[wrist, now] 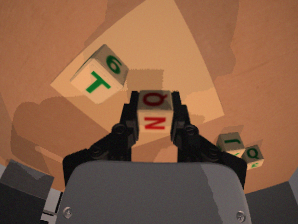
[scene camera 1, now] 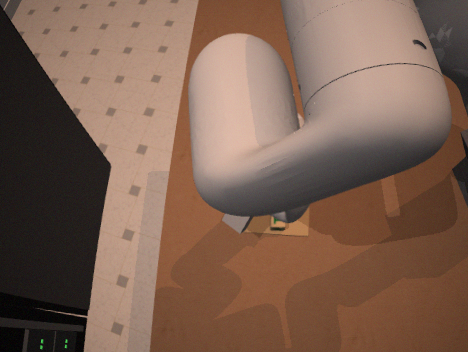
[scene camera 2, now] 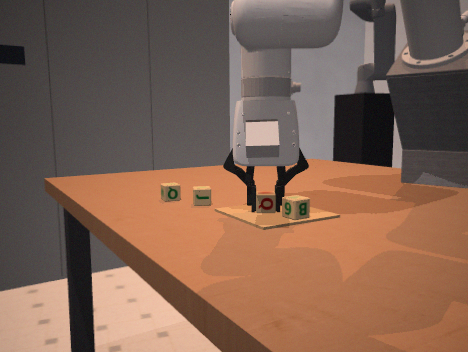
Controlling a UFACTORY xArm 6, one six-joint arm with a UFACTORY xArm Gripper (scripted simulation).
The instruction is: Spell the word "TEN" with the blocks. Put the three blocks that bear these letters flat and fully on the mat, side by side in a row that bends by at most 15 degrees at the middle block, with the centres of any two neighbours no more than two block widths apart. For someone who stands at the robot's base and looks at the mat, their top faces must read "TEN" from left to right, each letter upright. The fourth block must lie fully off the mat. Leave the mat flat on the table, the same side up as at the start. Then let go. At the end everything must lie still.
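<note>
Scene camera 2 shows my gripper (scene camera 2: 265,210) and a tan mat (scene camera 2: 243,213). In the wrist view: a block (wrist: 155,111), my gripper (wrist: 155,102) and the mat (wrist: 159,50). Scene camera 1 shows the tan mat (scene camera 1: 261,225).
</note>
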